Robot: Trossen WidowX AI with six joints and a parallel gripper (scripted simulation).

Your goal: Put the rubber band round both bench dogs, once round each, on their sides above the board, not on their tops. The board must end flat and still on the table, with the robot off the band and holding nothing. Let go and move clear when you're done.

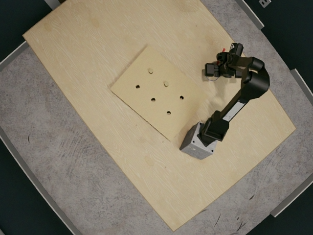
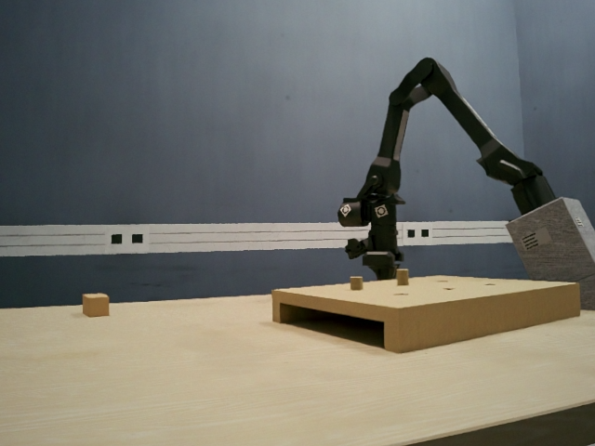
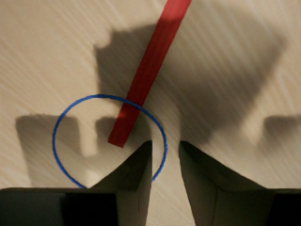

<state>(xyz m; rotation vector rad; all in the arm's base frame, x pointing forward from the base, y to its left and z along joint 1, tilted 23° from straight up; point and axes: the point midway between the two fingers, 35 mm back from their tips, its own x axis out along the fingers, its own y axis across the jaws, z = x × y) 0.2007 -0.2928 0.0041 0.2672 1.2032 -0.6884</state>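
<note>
The red strip lies 6 cm ahead of my hand, 5 cm to the right of it and 3 cm below it. The rest, counted from my hand: wooden board 31 cm to the left, 10 cm ahead; small wooden cube 60 cm ahead, 2 cm below, 1 cm to the right.
</note>
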